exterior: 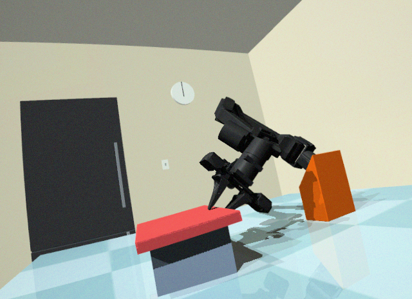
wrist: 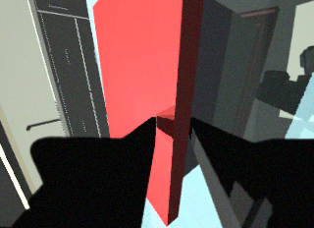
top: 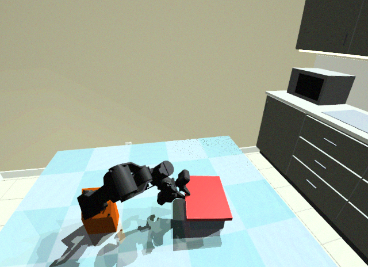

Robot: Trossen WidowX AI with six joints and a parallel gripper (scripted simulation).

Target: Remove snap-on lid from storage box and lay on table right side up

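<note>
My gripper tip is 7 cm short of the red lid and 2 cm to the left of it. Round my gripper tip: storage box 7 cm ahead, 2 cm to the right, 5 cm below.
</note>
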